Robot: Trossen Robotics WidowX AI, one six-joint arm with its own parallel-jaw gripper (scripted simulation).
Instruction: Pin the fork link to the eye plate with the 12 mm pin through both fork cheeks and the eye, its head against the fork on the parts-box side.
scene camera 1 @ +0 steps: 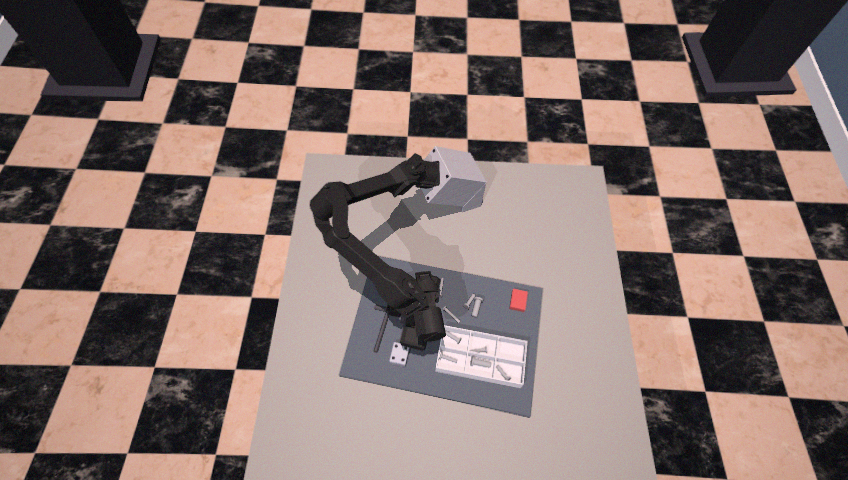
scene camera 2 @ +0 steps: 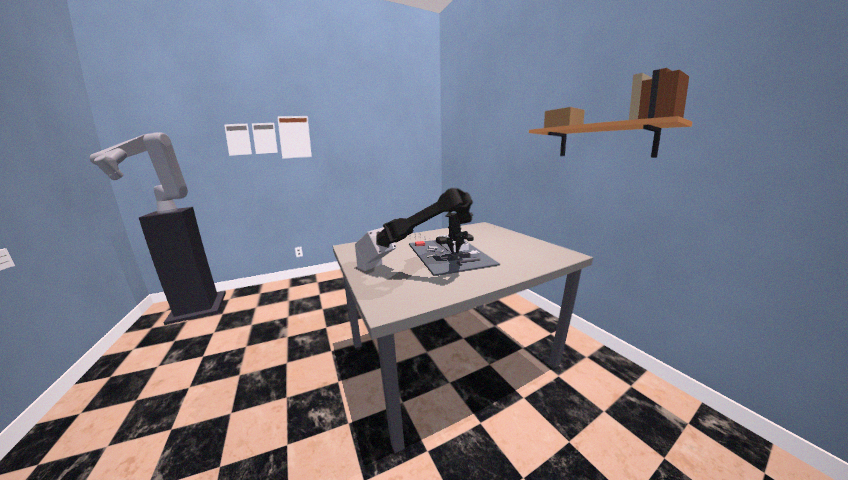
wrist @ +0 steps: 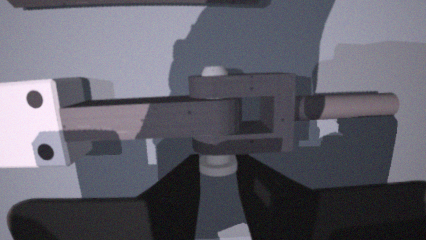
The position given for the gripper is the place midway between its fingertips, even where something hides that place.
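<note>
On the wrist view you've got the gripper (wrist: 217,161), along with a dark fork link (wrist: 279,107), an eye plate (wrist: 169,116) and a grey mat (wrist: 116,56). There's a white parts box too, but it's out of frame in the wrist view; scene camera 1 is where that box shows (scene camera 1: 510,354).
</note>
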